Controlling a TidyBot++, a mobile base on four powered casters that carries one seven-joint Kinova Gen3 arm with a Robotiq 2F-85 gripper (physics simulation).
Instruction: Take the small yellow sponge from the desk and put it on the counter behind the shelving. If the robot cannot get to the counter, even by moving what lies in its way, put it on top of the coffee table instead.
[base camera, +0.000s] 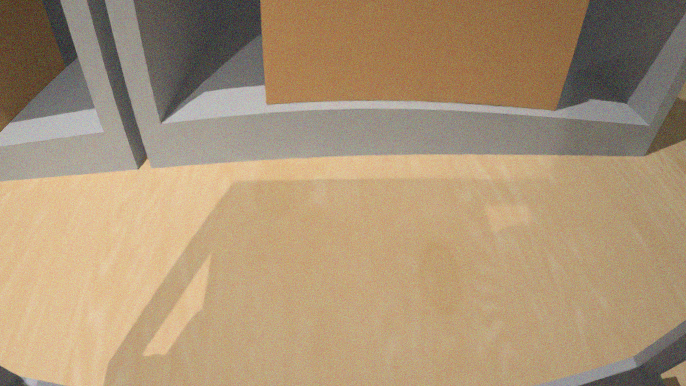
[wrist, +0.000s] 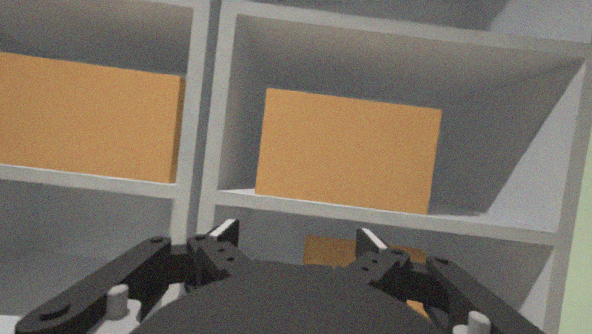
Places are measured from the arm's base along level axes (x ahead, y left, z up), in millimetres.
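Where they show: gripper, fingertip midpoint: (wrist: 297, 236).
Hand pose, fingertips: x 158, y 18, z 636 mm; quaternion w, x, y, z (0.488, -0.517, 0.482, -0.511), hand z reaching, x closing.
Note:
Each offset is from my fingertips to the top centre of the thing. "spot": to the spot under its first point.
My gripper (wrist: 297, 236) is open, with its two fingertips wide apart and no object seen between them, in front of the shelving. The grey-white shelving (base camera: 390, 132) (wrist: 380, 216) stands directly ahead of the base, as two units side by side with a narrow gap between them. The yellow sponge, the desk, the counter and the coffee table do not show in either view.
An orange box @(spot: 136 mm right, 386 mm ahead, 885 mm down) (base camera: 415, 55) sits in the bottom compartment ahead. In the wrist view, one orange box @(103 mm right, 530 mm ahead, 228 mm up) (wrist: 347, 150) sits in the right unit and another box @(557 mm left, 506 mm ahead, 228 mm up) (wrist: 90, 117) in the left unit. A pale green surface (wrist: 577, 280) shows at the right edge.

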